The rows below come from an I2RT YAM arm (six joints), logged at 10 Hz.
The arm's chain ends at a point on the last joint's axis. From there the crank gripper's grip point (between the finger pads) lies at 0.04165 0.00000 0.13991 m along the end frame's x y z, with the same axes.
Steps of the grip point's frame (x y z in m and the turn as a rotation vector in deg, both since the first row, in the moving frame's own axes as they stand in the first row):
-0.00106 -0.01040 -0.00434 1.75 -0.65 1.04
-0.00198 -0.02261 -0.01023 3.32 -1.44 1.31
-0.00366 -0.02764 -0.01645 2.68 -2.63 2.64
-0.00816 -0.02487 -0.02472 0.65 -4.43 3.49
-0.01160 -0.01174 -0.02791 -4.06 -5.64 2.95
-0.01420 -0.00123 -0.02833 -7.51 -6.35 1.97
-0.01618 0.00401 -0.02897 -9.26 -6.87 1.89
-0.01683 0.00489 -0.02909 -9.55 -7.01 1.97
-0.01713 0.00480 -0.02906 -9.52 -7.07 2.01
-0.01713 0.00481 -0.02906 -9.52 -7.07 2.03
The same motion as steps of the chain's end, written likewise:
0.00050 -0.00686 -0.00475 1.75 -0.65 1.04
0.00147 -0.01539 -0.01102 3.32 -1.44 1.31
0.00269 -0.02283 -0.01810 2.68 -2.63 2.64
0.00279 -0.02547 -0.02752 0.65 -4.43 3.49
0.00264 -0.02355 -0.03089 -4.06 -5.64 2.95
0.00182 -0.02094 -0.03077 -7.51 -6.35 1.97
0.00117 -0.01994 -0.03100 -9.26 -6.87 1.89
0.00090 -0.01981 -0.03105 -9.55 -7.01 1.97
0.00076 -0.01985 -0.03106 -9.52 -7.07 2.01
0.00076 -0.01985 -0.03105 -9.52 -7.07 2.03

